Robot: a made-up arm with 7 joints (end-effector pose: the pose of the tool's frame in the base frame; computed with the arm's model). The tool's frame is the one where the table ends.
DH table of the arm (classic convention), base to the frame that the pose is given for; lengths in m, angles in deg. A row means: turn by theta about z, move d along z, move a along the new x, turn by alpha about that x. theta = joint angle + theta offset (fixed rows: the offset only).
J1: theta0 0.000; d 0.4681; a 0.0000; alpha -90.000
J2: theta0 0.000; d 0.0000; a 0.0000; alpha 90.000
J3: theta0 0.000; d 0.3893; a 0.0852; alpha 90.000
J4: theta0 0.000; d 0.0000; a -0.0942; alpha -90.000
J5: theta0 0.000; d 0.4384; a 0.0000; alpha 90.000
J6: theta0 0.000; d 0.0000; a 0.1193; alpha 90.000
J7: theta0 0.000; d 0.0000; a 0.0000; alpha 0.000
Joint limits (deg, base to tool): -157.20..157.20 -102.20..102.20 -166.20..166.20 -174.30..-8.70 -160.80..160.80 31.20..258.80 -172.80..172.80
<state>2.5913 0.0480 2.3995 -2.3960 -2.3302 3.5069 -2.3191</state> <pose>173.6 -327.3 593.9 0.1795 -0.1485 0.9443 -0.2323</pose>
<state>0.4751 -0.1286 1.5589 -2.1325 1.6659 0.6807 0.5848</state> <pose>-361.9 461.3 658.4 0.2577 0.3500 0.4334 -0.7895</pose>
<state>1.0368 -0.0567 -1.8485 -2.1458 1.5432 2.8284 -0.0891</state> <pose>281.3 -477.6 665.8 0.2991 -0.4236 0.7617 -0.3885</pose>
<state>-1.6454 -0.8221 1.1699 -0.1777 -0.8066 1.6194 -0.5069</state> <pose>132.2 671.4 1140.5 0.7945 0.4265 -0.0419 0.4303</pose>
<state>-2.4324 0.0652 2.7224 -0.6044 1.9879 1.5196 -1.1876</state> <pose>262.3 58.8 1388.5 0.5409 -0.0617 -0.6334 -0.5500</pose>
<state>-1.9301 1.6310 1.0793 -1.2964 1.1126 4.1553 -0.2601</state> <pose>80.7 -653.5 204.9 0.0703 -0.0509 -0.9713 0.2214</pose>
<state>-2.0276 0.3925 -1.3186 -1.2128 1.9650 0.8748 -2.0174</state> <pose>-651.1 -183.1 1028.8 0.4702 0.7463 -0.1301 0.4528</pose>
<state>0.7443 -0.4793 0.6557 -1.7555 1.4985 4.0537 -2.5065</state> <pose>-29.6 260.3 1026.1 0.2197 0.4087 0.3677 0.8059</pose>
